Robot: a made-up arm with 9 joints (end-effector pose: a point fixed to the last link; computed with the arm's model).
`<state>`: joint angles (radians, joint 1 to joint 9).
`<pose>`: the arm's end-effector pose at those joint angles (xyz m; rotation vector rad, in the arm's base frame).
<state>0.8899 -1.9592 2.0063 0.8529 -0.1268 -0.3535 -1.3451 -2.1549 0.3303</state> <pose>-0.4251 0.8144 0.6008 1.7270 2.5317 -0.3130</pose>
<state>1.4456 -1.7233 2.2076 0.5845 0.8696 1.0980 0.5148 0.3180 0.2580</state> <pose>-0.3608 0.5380 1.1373 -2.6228 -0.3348 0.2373</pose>
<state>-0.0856 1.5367 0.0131 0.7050 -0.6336 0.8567 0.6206 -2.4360 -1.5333</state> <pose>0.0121 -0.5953 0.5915 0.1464 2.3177 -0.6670</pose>
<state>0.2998 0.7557 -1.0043 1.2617 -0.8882 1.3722 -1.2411 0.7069 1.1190</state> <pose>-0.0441 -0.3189 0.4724 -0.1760 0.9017 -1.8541</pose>
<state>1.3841 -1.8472 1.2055 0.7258 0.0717 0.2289 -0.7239 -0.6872 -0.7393</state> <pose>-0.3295 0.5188 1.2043 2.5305 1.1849 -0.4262</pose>
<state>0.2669 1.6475 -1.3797 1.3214 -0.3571 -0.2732 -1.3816 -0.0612 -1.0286</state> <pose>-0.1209 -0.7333 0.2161 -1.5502 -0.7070 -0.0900</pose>
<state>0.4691 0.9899 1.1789 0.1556 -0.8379 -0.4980 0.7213 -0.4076 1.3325</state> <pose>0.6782 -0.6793 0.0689 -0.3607 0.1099 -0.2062</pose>
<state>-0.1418 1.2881 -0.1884 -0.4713 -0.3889 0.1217 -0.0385 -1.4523 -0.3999</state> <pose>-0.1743 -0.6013 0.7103 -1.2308 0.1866 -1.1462</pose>
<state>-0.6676 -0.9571 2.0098 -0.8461 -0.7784 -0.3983 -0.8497 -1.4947 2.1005</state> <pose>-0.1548 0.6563 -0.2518 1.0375 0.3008 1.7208</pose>
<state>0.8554 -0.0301 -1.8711 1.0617 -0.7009 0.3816 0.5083 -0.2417 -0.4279</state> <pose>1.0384 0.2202 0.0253 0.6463 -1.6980 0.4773</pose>
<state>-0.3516 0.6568 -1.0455 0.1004 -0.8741 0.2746 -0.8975 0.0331 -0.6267</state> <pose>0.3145 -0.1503 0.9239 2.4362 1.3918 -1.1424</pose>
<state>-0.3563 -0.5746 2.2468 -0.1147 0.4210 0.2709 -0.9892 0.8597 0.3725</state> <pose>0.2305 0.3480 -0.3806 -0.3487 -1.6393 -1.4610</pose>
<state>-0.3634 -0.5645 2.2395 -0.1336 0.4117 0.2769 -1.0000 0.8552 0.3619</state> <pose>0.2247 0.3419 -0.3770 -0.3882 -1.6173 -1.4514</pose>
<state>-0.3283 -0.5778 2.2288 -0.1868 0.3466 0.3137 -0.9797 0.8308 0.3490</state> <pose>0.1937 0.3587 -0.3565 -0.4256 -1.5313 -1.4287</pose>
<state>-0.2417 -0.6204 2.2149 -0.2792 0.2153 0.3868 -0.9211 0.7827 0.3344</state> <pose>0.1340 0.3950 -0.3090 -0.4402 -1.3740 -1.3717</pose>
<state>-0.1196 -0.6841 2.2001 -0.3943 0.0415 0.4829 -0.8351 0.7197 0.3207</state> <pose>0.0620 0.4272 -0.2354 -0.4073 -1.1833 -1.2663</pose>
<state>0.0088 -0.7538 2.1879 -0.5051 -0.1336 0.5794 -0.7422 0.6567 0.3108</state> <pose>0.0020 0.4372 -0.1552 -0.3287 -1.0120 -1.1317</pose>
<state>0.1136 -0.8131 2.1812 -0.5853 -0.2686 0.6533 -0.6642 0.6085 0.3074</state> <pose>-0.0329 0.4312 -0.0945 -0.2387 -0.8972 -1.0158</pose>
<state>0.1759 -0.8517 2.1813 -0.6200 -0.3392 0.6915 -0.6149 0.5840 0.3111</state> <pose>-0.0469 0.4271 -0.0656 -0.1717 -0.8494 -0.9577</pose>
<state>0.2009 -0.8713 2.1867 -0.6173 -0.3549 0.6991 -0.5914 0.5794 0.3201</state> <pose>-0.0502 0.4325 -0.0613 -0.1332 -0.8503 -0.9569</pose>
